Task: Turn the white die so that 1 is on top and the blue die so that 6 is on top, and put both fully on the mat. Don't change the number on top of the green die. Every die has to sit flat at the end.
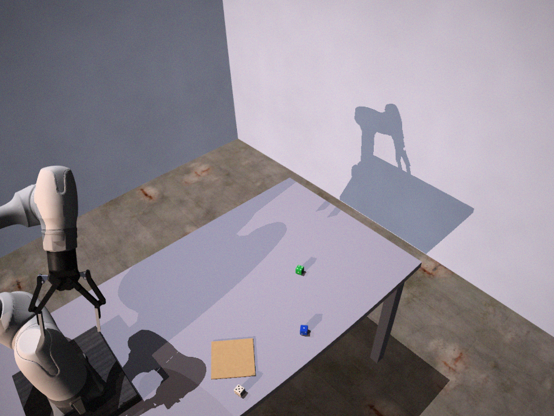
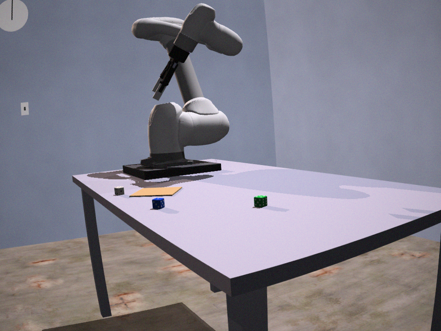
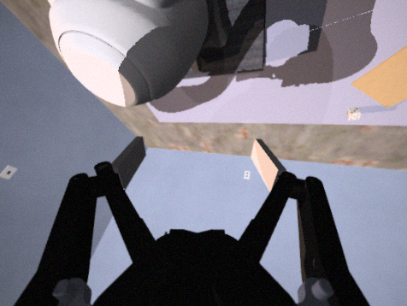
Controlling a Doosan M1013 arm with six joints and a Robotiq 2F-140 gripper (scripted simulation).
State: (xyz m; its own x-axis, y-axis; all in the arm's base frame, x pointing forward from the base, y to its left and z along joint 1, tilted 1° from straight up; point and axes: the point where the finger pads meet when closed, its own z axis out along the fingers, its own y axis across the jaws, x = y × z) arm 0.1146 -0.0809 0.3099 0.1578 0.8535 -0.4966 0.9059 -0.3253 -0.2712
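Now: hand 600 mm short of the blue die, 330 mm above it and 250 mm to the left of it. Also, from my hand: green die 780 mm ahead, 330 mm below, 40 mm to the right; white die 330 mm below, 310 mm ahead, 270 mm to the right; tan mat 360 mm ahead, 340 mm below, 160 mm to the right.
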